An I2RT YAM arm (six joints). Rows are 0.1 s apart.
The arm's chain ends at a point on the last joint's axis. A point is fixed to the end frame.
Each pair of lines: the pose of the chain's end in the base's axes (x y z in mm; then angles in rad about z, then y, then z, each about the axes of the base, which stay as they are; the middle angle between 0 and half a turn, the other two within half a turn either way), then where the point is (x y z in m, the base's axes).
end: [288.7, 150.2, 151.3, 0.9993, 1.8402, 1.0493]
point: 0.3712 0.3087 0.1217
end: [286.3, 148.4, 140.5, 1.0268, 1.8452, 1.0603]
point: 0.3675 0.3075 0.1102
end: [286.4, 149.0, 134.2, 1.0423, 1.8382, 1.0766]
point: 0.3653 0.3095 0.1052
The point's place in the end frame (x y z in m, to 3 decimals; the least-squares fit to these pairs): -0.004 0.020 0.180
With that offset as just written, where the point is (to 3 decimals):
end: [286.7, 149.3, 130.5, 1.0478, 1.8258, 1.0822]
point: 0.365 0.310 0.104
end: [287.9, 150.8, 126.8, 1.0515, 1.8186, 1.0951]
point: 0.364 0.313 0.101
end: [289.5, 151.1, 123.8, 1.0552, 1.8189, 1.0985]
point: 0.365 0.314 0.098
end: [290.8, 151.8, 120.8, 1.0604, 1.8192, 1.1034]
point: 0.366 0.315 0.095
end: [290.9, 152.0, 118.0, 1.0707, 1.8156, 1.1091]
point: 0.365 0.315 0.093
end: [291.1, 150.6, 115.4, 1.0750, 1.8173, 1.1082]
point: 0.366 0.314 0.090
